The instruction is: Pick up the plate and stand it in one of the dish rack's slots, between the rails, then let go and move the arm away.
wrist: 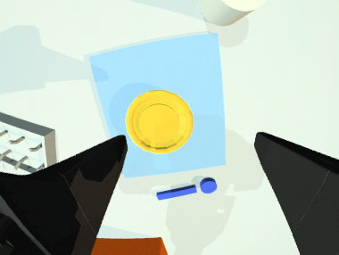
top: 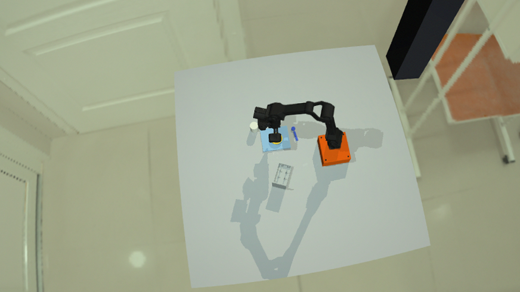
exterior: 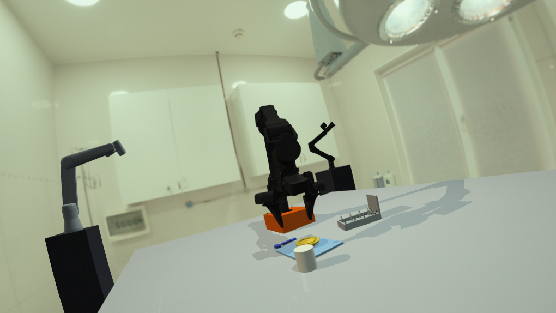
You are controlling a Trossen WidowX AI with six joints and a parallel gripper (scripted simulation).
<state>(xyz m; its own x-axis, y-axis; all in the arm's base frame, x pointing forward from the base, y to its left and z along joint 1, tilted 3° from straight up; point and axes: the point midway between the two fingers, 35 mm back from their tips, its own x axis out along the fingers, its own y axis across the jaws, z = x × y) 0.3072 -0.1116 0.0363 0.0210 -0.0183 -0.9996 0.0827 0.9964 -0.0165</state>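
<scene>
Right now my gripper tip is 70 mm above the yellow plate, 20 mm to the right of it and 10 mm past it. Also, from my gripper tip: white cup 100 mm ahead, 60 mm below, 50 mm to the right; then dish rack 240 mm to the left, 60 mm below, 10 mm behind.
</scene>
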